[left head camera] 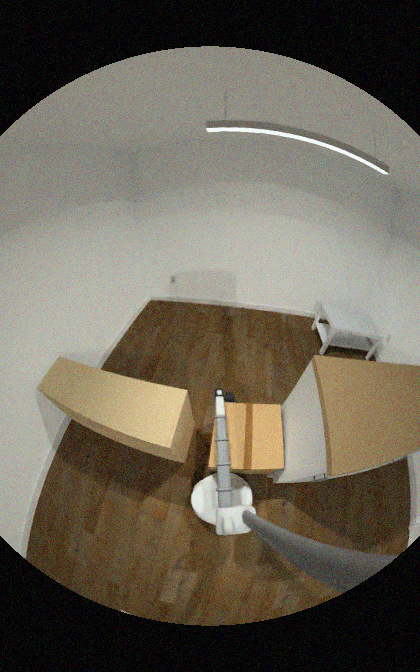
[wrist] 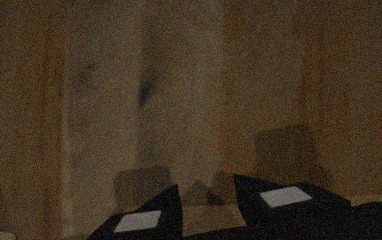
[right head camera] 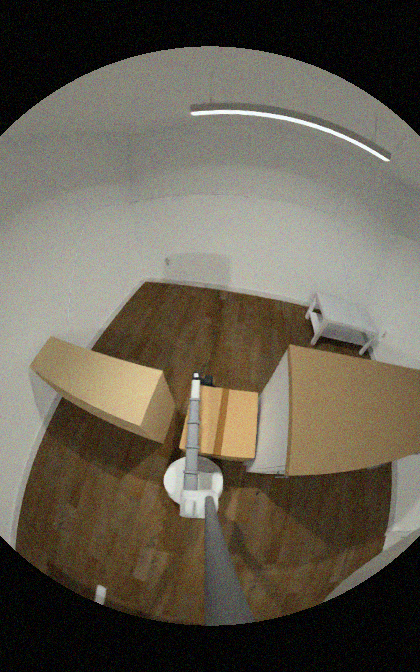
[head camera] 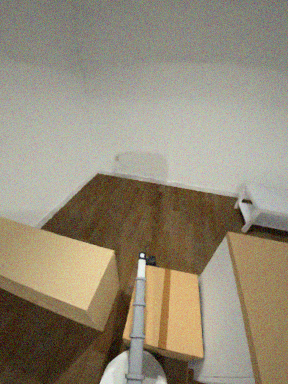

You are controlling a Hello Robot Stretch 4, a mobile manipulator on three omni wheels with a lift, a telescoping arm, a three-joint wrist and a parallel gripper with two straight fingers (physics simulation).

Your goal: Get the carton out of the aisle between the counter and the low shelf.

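Frame: origin at the robot's base, x right, y ahead, z up, level; centimetres.
Where they show: gripper, fingertip midpoint: [wrist: 208,195].
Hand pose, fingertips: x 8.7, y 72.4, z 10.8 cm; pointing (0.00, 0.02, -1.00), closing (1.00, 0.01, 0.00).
After its pixels a point has its place.
The orange-tan carton [head camera: 182,310] @[x 28.3, y 38.0, z 37.9 cm] [left head camera: 267,435] [right head camera: 241,425] with a brown tape stripe sits upright on the floor between the counter [head camera: 265,300] @[x 49.6, y 29.4, z 88.3 cm] [left head camera: 370,410] [right head camera: 350,410] on the right and the low shelf [head camera: 50,265] @[x -58.7, y 51.1, z 58.3 cm] [left head camera: 120,405] [right head camera: 105,385] on the left. It is close beside the counter's white side. My gripper [wrist: 208,195] @[x 8.7, y 72.4, z 10.8 cm] is low at the carton's far side, its fingers apart with nothing held between them. In the head views its fingers are hidden behind the carton and arm. In the wrist view a tan strip, seemingly the carton, shows between the fingers at the bottom, and finger shadows fall on the floor.
My arm [head camera: 138,310] @[x -0.3, y 35.0, z 44.6 cm] [left head camera: 223,450] [right head camera: 192,440] reaches over the carton's left part from my round white base [left head camera: 202,500] [right head camera: 175,480]. A gap of floor separates carton and low shelf. A small white table [head camera: 272,200] @[x 166.7, y 157.9, z 42.2 cm] [left head camera: 350,320] [right head camera: 345,310] stands by the back wall at right.
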